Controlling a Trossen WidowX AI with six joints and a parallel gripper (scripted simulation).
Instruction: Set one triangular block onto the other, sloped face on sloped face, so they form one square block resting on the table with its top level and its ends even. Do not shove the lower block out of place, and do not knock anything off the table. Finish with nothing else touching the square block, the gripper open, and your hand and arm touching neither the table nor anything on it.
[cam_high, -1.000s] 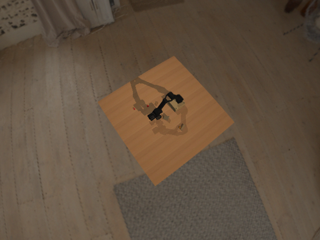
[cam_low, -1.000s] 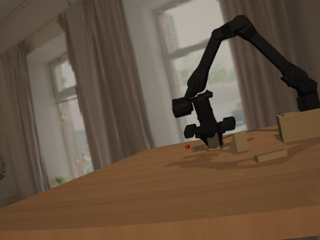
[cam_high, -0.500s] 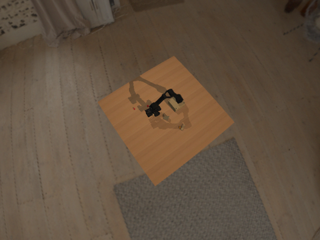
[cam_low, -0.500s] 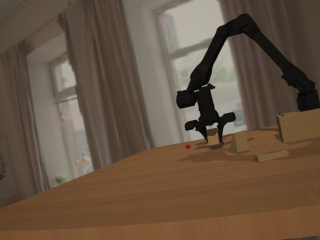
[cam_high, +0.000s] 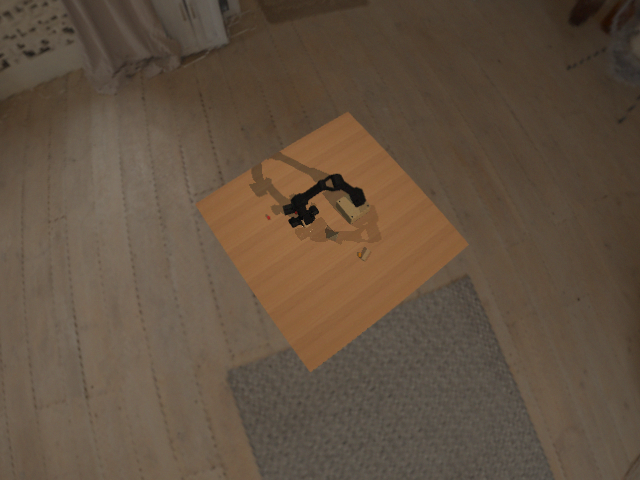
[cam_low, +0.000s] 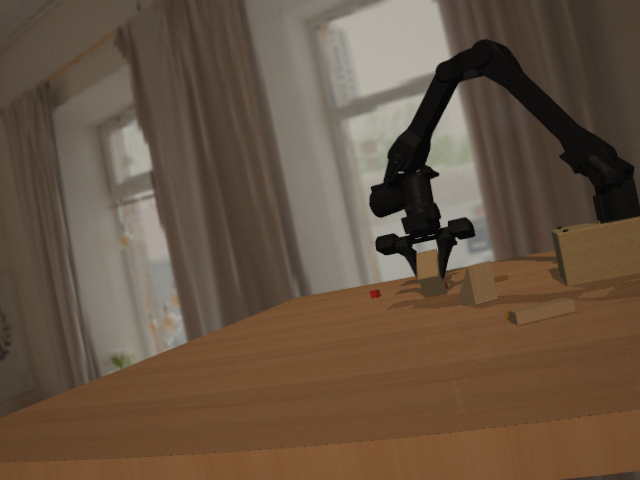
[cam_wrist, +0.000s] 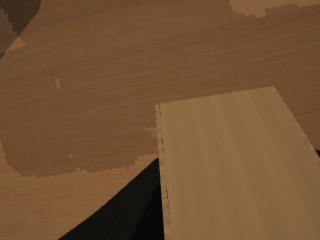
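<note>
The tan piece is 100 mm behind my gripper tip, 90 mm to the right of it and 30 mm below it.
</note>
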